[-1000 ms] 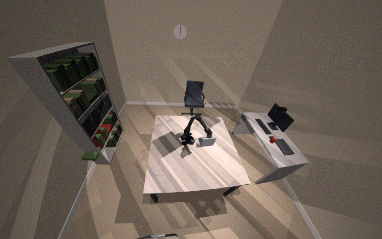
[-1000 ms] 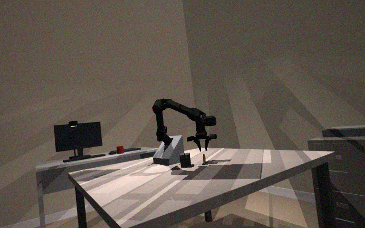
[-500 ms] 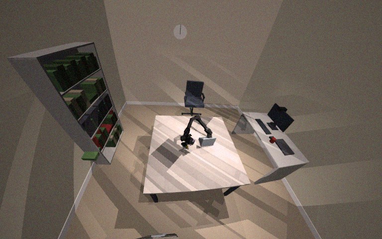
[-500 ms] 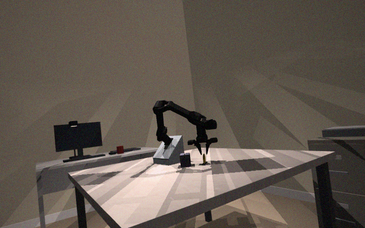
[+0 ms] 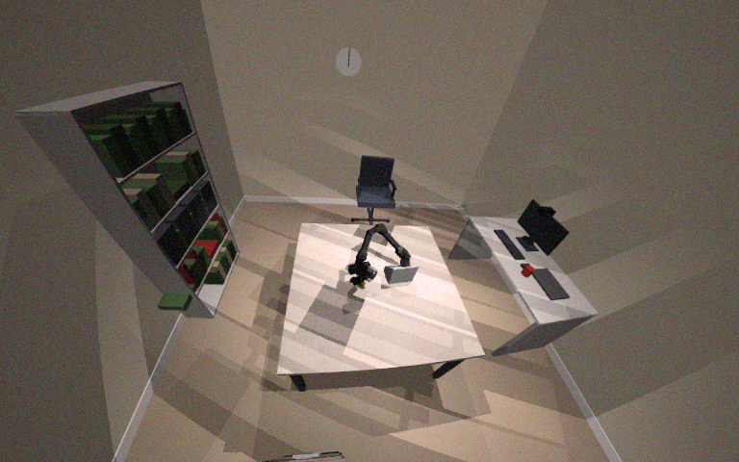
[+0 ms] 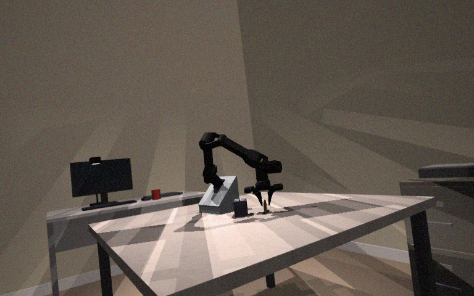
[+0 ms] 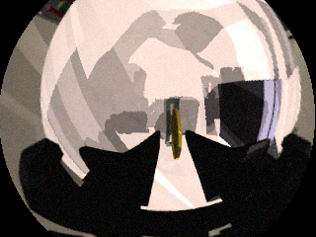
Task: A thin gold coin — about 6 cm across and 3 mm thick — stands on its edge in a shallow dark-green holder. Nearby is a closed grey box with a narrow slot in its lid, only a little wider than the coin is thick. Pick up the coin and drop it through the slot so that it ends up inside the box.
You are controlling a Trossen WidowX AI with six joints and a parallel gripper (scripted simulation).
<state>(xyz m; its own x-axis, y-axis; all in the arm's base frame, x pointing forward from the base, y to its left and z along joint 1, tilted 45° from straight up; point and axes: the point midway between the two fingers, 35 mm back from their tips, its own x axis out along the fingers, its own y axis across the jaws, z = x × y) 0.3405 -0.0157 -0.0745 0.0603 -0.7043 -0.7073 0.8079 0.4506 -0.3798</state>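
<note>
The gold coin lies right at my gripper tip.
</note>
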